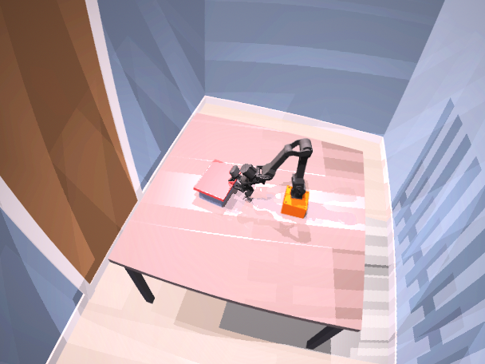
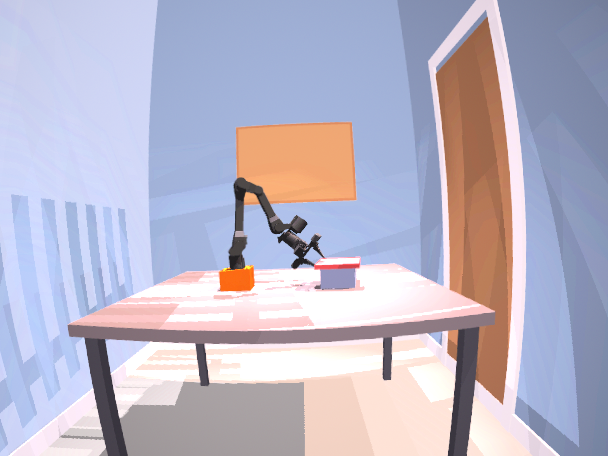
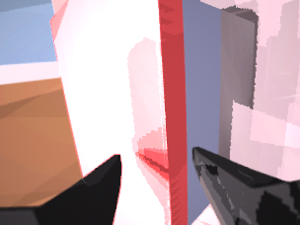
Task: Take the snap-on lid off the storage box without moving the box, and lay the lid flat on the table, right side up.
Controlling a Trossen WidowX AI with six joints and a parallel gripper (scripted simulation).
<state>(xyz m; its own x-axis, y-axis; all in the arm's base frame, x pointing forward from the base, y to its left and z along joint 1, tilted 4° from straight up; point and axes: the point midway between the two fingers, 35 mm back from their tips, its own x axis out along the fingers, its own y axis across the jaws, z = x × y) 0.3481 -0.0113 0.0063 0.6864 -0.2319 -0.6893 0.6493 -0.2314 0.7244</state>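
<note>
The lid is 7 cm ahead of my gripper tip and 2 cm to the right of it. From my gripper tip the other things lie so: storage box: 7 cm ahead, 2 cm to the right, 5 cm below.
</note>
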